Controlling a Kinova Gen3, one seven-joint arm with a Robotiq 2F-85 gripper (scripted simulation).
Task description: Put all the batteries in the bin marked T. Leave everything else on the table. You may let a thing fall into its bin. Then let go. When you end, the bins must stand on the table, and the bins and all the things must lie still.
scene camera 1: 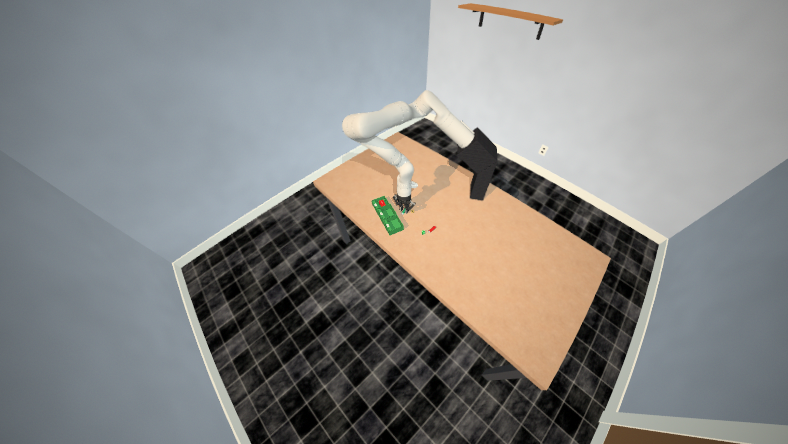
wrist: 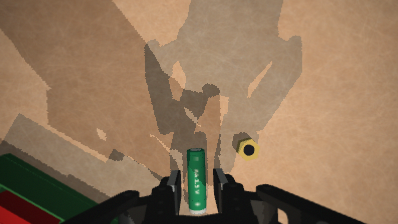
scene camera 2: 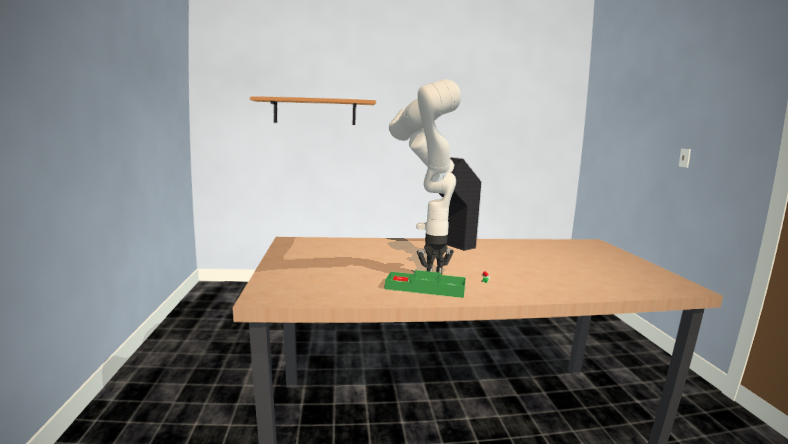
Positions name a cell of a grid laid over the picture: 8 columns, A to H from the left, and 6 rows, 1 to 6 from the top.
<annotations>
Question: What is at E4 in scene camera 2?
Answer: My gripper.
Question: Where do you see a green cylindrical battery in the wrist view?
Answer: D5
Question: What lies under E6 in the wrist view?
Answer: My gripper.
</annotations>
